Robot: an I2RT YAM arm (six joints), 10 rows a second.
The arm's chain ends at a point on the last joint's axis. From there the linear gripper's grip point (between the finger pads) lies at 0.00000 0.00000 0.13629 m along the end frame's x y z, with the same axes.
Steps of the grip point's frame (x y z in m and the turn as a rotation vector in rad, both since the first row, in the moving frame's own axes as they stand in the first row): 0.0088 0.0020 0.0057 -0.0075 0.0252 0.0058; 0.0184 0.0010 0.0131 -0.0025 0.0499 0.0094; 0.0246 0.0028 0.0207 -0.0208 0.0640 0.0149; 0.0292 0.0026 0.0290 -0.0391 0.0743 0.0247
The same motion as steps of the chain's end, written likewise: 0.0054 0.0010 0.0057 -0.0075 0.0252 0.0058; 0.0116 0.0006 0.0133 -0.0025 0.0499 0.0094; 0.0159 -0.0001 0.0210 -0.0208 0.0640 0.0149; 0.0192 -0.0028 0.0295 -0.0391 0.0743 0.0247
